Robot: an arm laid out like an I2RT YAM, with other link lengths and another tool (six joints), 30 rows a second.
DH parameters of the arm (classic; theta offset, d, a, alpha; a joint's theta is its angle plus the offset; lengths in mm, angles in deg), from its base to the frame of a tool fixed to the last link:
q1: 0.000 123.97 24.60 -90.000
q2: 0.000 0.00 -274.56 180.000
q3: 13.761 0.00 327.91 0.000
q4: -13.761 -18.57 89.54 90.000
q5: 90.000 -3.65 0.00 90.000
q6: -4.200 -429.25 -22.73 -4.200
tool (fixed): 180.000 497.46 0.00 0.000
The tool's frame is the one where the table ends.
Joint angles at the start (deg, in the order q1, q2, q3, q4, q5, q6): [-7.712 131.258 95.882 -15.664 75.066 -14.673]
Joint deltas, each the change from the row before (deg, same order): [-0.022 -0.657 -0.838 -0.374 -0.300 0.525]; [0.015 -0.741 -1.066 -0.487 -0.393 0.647]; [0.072 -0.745 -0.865 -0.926 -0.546 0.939]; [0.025 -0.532 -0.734 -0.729 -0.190 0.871]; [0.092 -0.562 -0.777 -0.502 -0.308 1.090]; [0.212 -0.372 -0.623 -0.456 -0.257 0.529]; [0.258 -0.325 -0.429 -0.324 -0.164 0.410]
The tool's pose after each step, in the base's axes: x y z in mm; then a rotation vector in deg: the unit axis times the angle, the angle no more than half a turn. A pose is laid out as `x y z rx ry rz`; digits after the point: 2 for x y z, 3 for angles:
539.67 -116.99 95.44 90.241 60.482 -50.452
535.36 -115.94 94.79 90.486 60.917 -50.307
531.34 -114.24 94.79 90.840 61.457 -49.983
527.72 -113.24 94.13 91.118 61.634 -49.945
524.71 -111.58 93.43 91.531 61.603 -49.439
522.18 -109.01 92.28 91.599 62.070 -49.293
520.65 -106.23 92.08 91.600 62.377 -49.050

